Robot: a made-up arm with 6 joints.
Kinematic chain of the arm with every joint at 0, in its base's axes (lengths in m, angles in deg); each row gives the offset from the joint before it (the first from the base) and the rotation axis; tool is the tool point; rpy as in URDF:
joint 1: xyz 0 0 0.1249 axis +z
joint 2: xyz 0 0 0 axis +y
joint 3: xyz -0.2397 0 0.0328 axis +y
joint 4: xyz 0.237 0 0.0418 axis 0.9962 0 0.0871
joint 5: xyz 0 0 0 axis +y
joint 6: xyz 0.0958 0 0.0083 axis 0.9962 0 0.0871
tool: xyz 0 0 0 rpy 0 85 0
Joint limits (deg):
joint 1: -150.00..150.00
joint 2: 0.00..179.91
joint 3: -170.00..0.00
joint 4: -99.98..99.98
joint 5: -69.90..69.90
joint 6: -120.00..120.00
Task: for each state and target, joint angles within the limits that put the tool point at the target. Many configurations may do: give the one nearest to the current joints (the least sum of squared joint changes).
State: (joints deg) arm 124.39 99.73 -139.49 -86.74 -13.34 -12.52
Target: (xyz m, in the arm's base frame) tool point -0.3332 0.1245 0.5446
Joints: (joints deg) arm 150.00 108.69 -139.31 -87.42 -37.77 -12.52
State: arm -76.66 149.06 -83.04 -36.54 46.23 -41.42
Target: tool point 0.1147 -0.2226 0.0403
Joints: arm -54.05 121.82 -57.35 -25.79 64.68 -41.42
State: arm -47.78 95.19 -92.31 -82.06 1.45 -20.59
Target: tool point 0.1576 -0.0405 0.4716
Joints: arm -23.62 47.47 -64.83 -85.01 -15.81 -20.59
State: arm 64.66 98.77 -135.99 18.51 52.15 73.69
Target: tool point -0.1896 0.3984 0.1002
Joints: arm 111.22 136.63 -108.16 23.21 59.12 73.69
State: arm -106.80 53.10 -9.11 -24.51 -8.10 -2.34
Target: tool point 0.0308 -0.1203 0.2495
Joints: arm -83.36 21.73 -9.00 -29.71 -20.53 -2.34
